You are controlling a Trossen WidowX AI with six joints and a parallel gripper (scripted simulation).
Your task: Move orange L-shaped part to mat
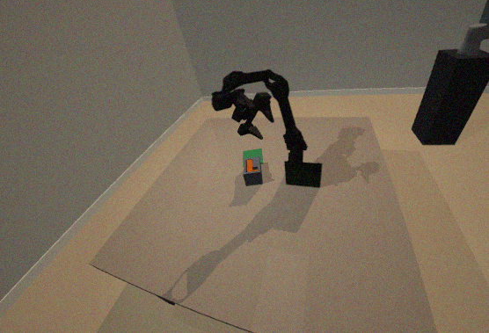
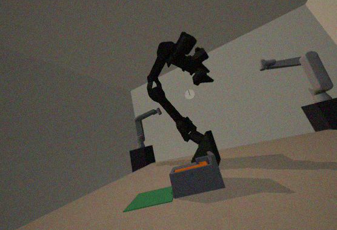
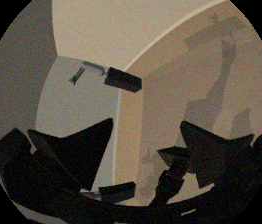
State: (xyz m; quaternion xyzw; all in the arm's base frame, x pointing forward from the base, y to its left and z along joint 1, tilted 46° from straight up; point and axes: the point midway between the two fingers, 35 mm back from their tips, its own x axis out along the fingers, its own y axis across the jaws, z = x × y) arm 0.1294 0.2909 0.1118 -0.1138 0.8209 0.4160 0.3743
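Now: gripper tip 350 mm above the orange L-shaped part, 160 mm to the left of it and 140 mm short of it. The rest, counted from my gripper tip: green mat: 410 mm below, 320 mm to the right, 180 mm ahead.
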